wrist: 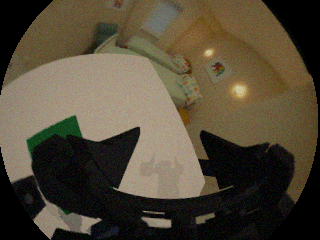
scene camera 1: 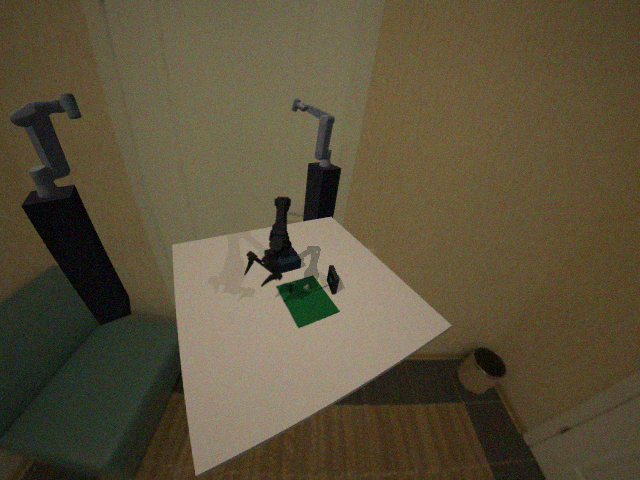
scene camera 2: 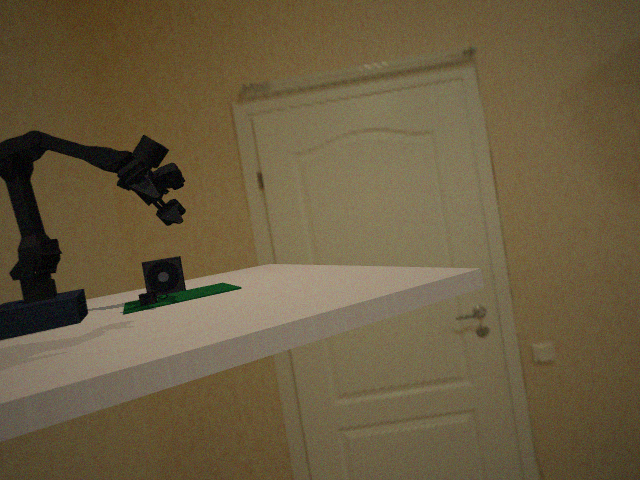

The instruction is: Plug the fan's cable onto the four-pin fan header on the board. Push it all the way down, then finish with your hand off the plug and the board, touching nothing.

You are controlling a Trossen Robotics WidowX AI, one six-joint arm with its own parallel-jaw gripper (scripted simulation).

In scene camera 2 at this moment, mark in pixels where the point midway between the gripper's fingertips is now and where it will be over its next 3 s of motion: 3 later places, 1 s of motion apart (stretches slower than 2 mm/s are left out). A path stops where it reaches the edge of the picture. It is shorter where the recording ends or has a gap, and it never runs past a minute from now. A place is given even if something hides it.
My gripper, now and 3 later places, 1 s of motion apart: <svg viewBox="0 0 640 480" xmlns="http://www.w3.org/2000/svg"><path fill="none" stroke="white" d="M170 210L147 279L150 295L146 269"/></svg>
